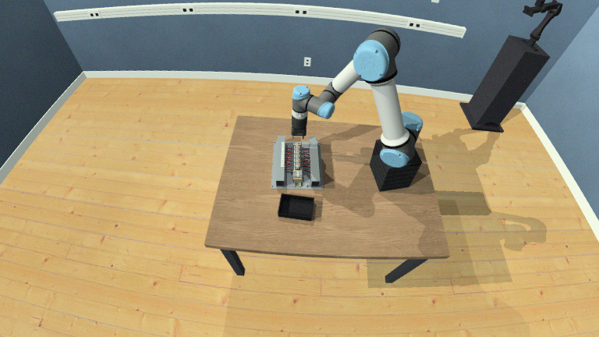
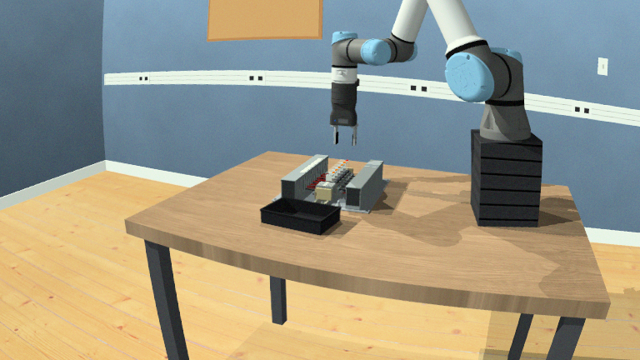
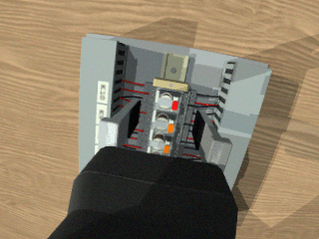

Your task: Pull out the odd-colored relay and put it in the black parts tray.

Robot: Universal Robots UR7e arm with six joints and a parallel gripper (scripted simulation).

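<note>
Right now the relay is 9 cm below my hand. Round my hand: relay panel: 9 cm to the left, 10 cm below; then black parts tray: 1 cm behind, 36 cm to the left, 12 cm below.
</note>
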